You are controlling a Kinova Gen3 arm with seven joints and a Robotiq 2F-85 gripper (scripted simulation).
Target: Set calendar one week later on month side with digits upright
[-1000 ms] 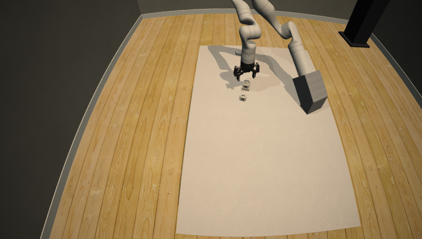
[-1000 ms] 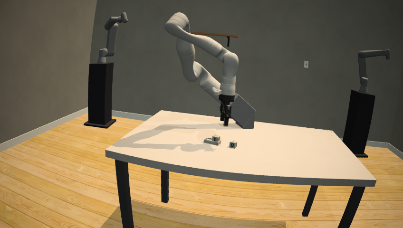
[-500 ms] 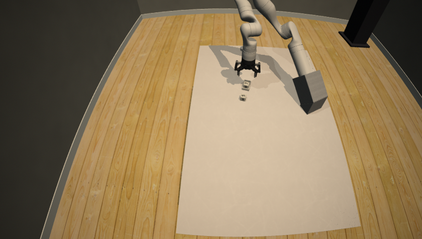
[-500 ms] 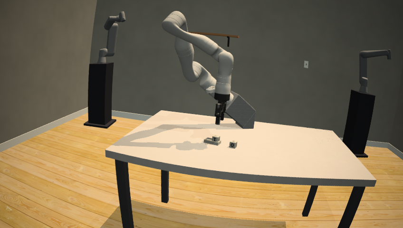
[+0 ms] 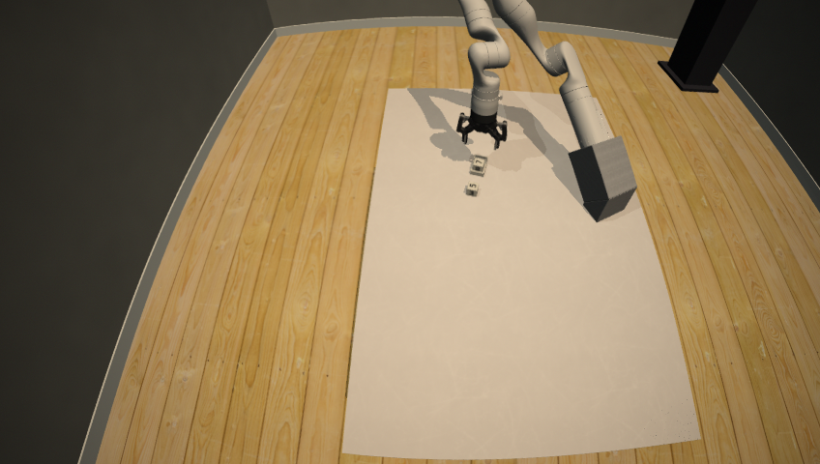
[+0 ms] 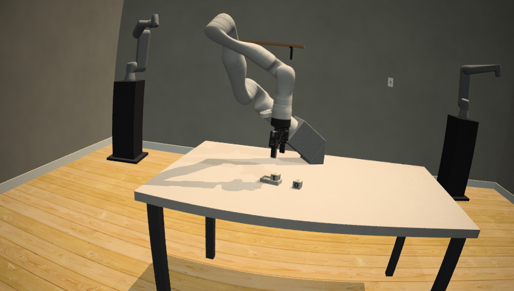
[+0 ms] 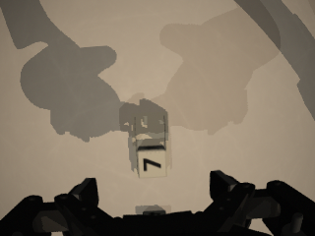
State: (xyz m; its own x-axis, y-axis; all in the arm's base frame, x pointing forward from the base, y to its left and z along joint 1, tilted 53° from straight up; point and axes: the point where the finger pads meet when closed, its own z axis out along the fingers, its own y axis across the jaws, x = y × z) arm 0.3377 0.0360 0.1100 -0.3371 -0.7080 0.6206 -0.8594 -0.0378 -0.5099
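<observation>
The white digit cube lies 9 cm below my hand. Round my hand: white calendar tray 1 cm behind, 2 cm to the right, 11 cm below.
</observation>
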